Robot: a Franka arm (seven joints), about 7 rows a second.
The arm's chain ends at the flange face. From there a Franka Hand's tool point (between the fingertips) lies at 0.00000 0.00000 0.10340 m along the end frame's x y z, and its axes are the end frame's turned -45 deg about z.
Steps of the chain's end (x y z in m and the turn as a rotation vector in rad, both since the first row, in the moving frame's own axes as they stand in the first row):
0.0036, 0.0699, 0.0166, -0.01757, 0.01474, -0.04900
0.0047, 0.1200, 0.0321, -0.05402, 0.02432, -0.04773
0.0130, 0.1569, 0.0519, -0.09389, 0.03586, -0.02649
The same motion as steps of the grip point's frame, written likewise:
-0.0470, 0.0543, 0.0166, -0.02285, -0.00200, -0.04900
-0.0836, 0.0940, 0.0319, -0.05539, -0.02100, -0.04773
-0.1059, 0.1297, 0.0514, -0.09175, -0.04103, -0.02649

